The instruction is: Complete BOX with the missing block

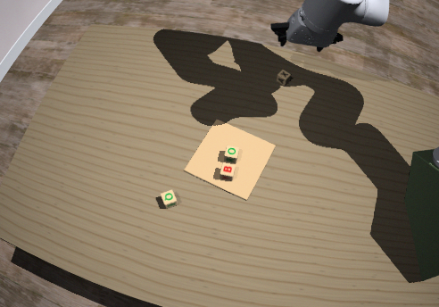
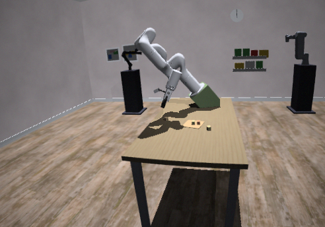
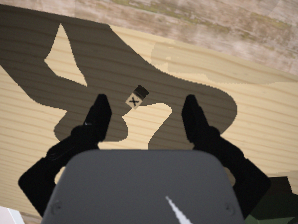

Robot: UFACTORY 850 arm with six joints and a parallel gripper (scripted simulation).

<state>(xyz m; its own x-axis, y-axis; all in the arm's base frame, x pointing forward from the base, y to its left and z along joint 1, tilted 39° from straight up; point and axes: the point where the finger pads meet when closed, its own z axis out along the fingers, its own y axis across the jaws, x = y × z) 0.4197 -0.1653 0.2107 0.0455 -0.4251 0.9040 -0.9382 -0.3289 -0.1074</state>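
The x block lies 11 cm below my hand, 3 cm to the left of it and 3 cm ahead of it. The rest, counted from my hand: tan mat (27 cm to the left, 12 cm below, 11 cm ahead); green O block (39 cm to the left, 20 cm ahead, 11 cm below).
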